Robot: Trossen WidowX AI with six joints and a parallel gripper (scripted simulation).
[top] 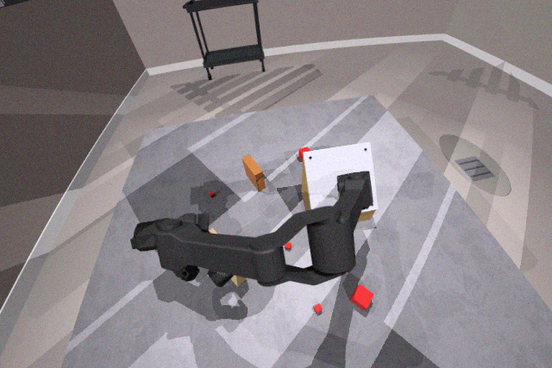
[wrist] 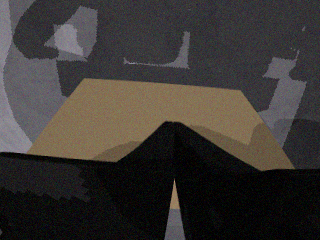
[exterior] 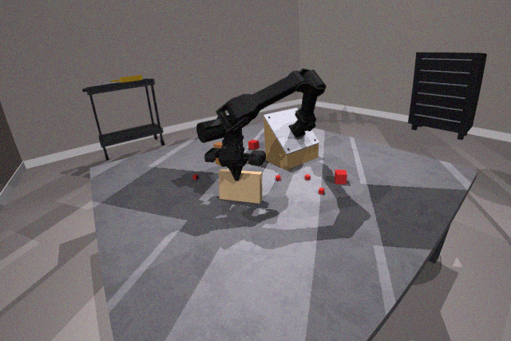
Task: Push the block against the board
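Now: gripper tip 3 cm above the pale tan board, 2 cm past it and 1 cm to the left of it. Also, from my gripper tip: orange square block: 30 cm to the right, 13 cm behind, 3 cm below.
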